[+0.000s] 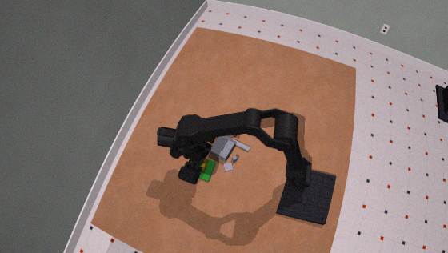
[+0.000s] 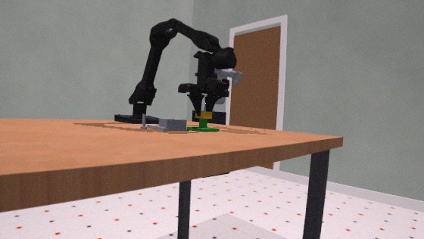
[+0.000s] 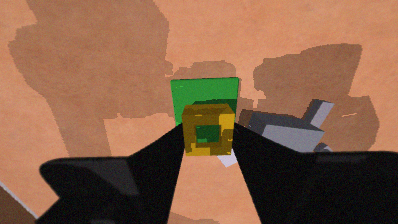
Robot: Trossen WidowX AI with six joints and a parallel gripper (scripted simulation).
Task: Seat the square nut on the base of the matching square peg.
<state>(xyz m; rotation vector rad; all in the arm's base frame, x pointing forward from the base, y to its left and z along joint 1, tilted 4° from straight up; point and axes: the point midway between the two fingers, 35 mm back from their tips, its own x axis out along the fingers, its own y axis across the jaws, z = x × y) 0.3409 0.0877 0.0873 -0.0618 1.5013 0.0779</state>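
The grey square plate lies 80 mm behind my hand, 50 mm to the right of it and 80 mm below it. From my hand the other things lie so: grey pin (60 mm behind, 190 mm to the right, 70 mm below); grey block (40 mm behind, 100 mm to the right, 70 mm below).
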